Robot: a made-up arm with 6 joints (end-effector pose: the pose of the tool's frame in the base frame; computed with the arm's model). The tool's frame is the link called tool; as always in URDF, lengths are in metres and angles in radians. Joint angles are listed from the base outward.
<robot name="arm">
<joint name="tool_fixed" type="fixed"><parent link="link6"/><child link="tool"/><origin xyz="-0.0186 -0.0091 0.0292" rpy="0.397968 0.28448 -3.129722"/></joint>
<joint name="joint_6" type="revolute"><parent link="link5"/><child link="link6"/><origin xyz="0.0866 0.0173 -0.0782" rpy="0 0 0"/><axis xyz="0 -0.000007 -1"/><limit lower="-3.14" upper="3.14"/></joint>
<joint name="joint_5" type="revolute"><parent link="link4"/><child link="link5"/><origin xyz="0.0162 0.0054 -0.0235" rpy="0 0 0"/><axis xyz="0 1 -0.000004"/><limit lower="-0.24" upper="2.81"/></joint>
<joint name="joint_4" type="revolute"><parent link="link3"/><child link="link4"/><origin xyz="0.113 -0.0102 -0.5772" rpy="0 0 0"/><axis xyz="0 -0.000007 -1"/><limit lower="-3.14" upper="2.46"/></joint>
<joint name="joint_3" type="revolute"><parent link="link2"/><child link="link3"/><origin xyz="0.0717 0.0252 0.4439" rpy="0 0 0"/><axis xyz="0 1 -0.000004"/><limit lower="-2.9" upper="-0.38"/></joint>
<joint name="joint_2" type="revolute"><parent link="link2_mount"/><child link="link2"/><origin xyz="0.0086 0.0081 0.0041" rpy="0 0 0"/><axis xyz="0 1 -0.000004"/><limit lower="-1.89" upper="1.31"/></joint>
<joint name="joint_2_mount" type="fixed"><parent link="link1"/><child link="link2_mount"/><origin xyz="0.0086 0.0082 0.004" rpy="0 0 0"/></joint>
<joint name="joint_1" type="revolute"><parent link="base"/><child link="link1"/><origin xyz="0.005 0.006 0.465" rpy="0 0 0"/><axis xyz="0 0 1"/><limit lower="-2.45" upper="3.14"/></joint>
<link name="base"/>
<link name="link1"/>
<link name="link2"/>
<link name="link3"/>
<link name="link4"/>
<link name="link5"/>
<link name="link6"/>
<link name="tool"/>
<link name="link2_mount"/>
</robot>
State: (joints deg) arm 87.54 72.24 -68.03 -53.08 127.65 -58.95
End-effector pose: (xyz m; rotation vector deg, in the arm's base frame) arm 0.0526 0.4859 -0.1009 -78.42 -66.57 13.43
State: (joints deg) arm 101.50 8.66 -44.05 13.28 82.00 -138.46
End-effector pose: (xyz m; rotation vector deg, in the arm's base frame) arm -0.1754 0.6319 0.3777 -28.21 48.17 34.30
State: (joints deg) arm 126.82 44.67 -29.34 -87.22 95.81 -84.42
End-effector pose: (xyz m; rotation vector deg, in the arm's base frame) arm -0.1675 0.2540 0.0453 -58.37 -66.78 94.75
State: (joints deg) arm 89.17 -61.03 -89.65 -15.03 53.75 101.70
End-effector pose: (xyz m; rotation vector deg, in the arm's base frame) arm -0.0756 -0.0985 1.4188 -17.42 -93.05 121.15
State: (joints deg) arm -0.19 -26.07 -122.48 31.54 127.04 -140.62
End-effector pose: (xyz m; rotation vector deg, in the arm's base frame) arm 0.1933 0.0976 1.4884 51.37 1.09 -11.22
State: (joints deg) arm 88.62 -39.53 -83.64 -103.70 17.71 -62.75
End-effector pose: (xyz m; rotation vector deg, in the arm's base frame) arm -0.0995 0.3124 1.3061 102.50 -71.47 52.40
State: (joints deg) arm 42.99 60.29 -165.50 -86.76 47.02 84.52
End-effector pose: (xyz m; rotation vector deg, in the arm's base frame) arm 0.7533 0.7932 0.8836 -127.31 15.54 83.40
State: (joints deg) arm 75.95 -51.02 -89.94 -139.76 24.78 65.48
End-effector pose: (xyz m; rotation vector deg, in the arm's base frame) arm -0.0101 0.1210 1.3600 -172.93 4.17 4.40
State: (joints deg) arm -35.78 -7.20 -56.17 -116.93 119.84 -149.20
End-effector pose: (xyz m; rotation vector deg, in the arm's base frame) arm 0.5356 -0.4371 0.7390 -99.47 35.81 -62.41
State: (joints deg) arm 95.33 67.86 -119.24 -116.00 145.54 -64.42
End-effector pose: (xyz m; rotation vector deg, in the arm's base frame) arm -0.0460 1.0293 0.3090 -4.86 -122.92 -4.42
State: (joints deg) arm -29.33 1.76 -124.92 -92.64 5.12 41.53
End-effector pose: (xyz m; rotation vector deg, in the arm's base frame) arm 0.5870 -0.1970 1.3411 -130.36 114.17 45.46
